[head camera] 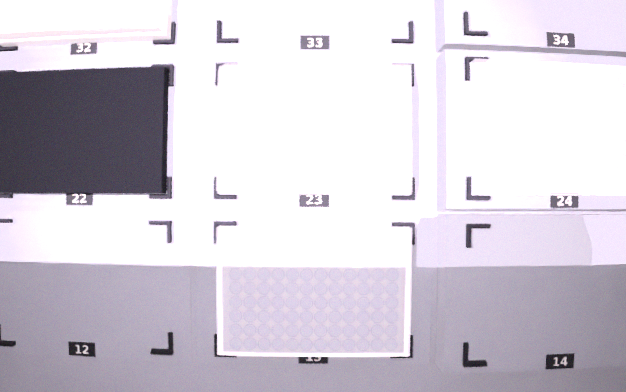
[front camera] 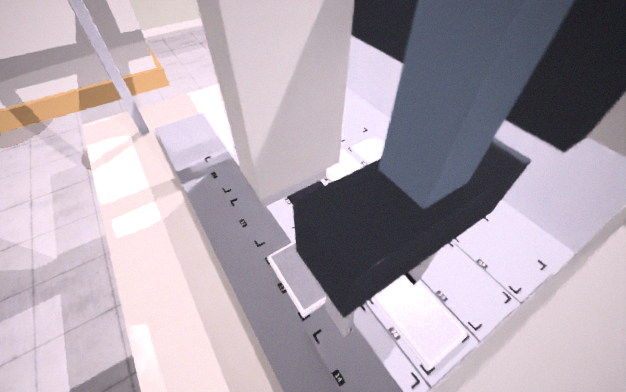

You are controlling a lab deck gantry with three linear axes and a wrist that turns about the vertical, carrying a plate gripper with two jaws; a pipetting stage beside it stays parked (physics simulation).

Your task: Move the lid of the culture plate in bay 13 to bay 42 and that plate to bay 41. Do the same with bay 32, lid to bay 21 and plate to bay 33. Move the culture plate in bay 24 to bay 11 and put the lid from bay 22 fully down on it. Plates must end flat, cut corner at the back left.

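Frame: origin at the robot's base, x right, y ahead, z up, level; centimetres.
Where they show: robot's base, link origin: (front camera: 206, 159).
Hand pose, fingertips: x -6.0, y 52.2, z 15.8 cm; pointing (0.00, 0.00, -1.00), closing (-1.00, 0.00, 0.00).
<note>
Each offset is from my fingertips to the top centre of the thing. "spot": to the spot under its first point.
The culture plate in bay 13 {spot: dx +3.7, dy -11.7, dz -14.3 cm} (front camera: 298, 282) (head camera: 313, 310) lies flat in shadow, pale with a white rim; faint wells show in the head view. Whether a lid is on it is unclear. The culture plate in bay 24 {spot: dx -8.7, dy +4.5, dz -12.9 cm} (front camera: 422, 320) (head camera: 535, 130) is bright white. Part of the white plate in bay 32 {spot: dx -16.6, dy -29.1, dz -14.3 cm} (head camera: 75, 17) shows at the upper left. A black flat piece {dx -9.0, dy -29.4, dz -15.0 cm} (head camera: 82, 130) covers bay 22. My gripper (front camera: 379, 306) is open and empty, raised above the deck near bays 13 and 23. Its dark body hides much of the deck behind it, including bay 21.
Bay 23 looks washed-out white in the head view, apparently with a flat piece on it. Farther back, white flat pieces {dx -19.7, dy -29.4, dz -14.3 cm} (front camera: 345, 167) {dx -30.4, dy -29.4, dz -15.0 cm} (front camera: 370, 147) partly show behind my gripper. A pale column (front camera: 290, 90) stands behind the deck's left part. Bay labels 14 {spot: dx +6.3, dy +3.4, dz -14.3 cm} (front camera: 338, 377) (head camera: 560, 361) and 33 {spot: dx -15.1, dy -13.0, dz -15.8 cm} (head camera: 314, 42) are readable.
</note>
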